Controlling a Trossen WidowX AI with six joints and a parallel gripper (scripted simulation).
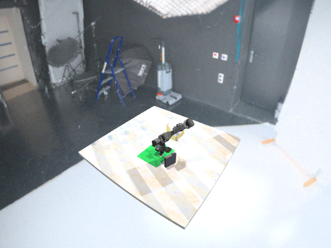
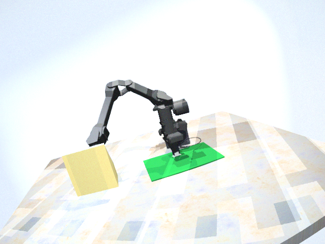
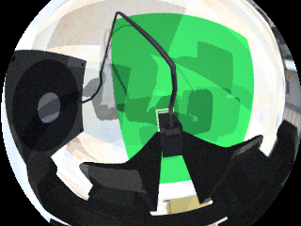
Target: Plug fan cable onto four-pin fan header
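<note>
Now: the dark fan plug 10 mm ahead of my gripper tip and 10 mm above it. The rest, counted from my gripper tip: black fan (120 mm to the left, 60 mm ahead, 40 mm above); green board (60 mm to the right, 40 mm below).
</note>
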